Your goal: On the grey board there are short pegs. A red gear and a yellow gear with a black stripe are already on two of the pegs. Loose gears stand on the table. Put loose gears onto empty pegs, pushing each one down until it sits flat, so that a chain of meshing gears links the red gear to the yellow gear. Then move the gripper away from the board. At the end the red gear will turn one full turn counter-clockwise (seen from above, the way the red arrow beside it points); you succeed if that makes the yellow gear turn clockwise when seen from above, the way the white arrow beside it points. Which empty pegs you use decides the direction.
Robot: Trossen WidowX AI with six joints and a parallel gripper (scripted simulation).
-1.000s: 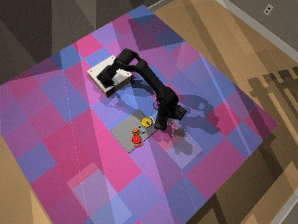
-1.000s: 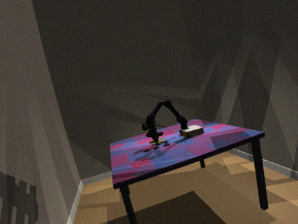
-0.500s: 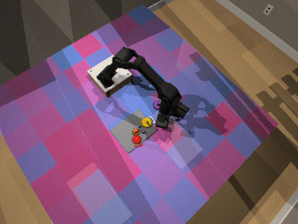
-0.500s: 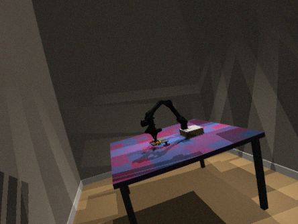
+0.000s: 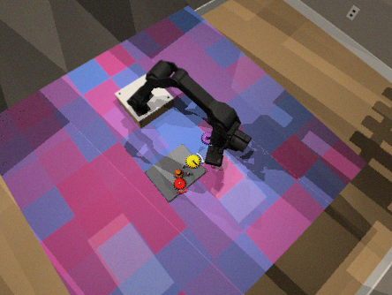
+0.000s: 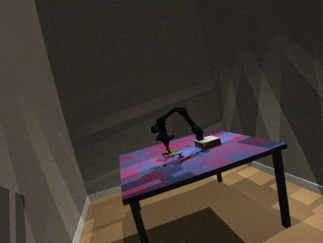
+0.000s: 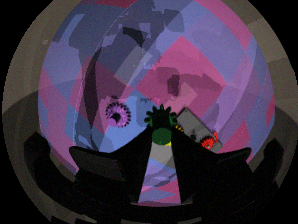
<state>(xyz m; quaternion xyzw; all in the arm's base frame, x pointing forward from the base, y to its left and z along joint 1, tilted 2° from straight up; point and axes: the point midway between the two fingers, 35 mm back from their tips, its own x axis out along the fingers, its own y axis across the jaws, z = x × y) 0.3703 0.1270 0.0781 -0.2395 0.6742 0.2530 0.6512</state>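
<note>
The orange gear is 30 mm behind my gripper tip, 160 mm to the right of it and 100 mm below it. Round my gripper tip: purple gear: 90 mm behind, 50 mm to the left, 110 mm below; then yellow gear: 40 mm behind, 80 mm to the right, 110 mm below; then green gear: 10 mm below.
</note>
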